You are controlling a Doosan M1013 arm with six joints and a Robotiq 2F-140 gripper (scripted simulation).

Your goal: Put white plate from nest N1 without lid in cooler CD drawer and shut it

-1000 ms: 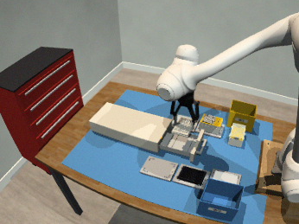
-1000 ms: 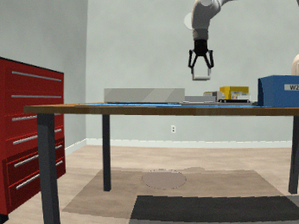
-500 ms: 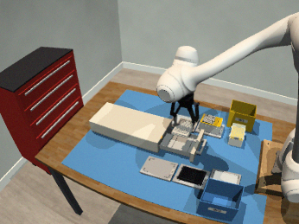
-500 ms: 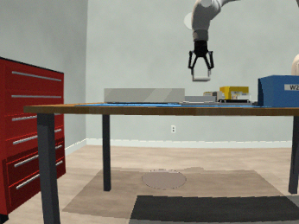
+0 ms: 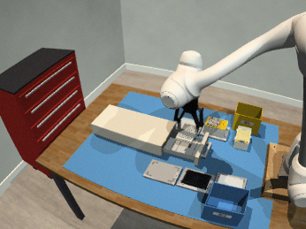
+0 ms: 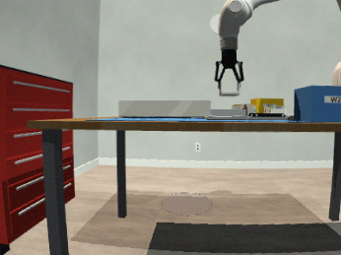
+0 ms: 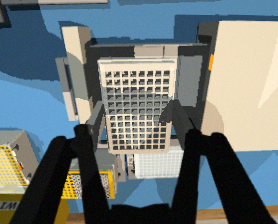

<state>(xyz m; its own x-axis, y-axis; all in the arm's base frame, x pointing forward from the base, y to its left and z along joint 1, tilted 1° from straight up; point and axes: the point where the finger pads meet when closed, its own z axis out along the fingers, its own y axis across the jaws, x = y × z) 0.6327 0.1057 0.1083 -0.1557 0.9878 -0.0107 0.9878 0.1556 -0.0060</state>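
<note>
Now: hand 4 cm short of the drawer, 1 cm to the right of it and 12 cm above it. The rest, counted from my hand: clear plate: 8 cm ahead, 17 cm to the right, 12 cm below; cooler CD: 17 cm ahead, 3 cm to the left, 11 cm below; white plate: 2 cm below.
</note>
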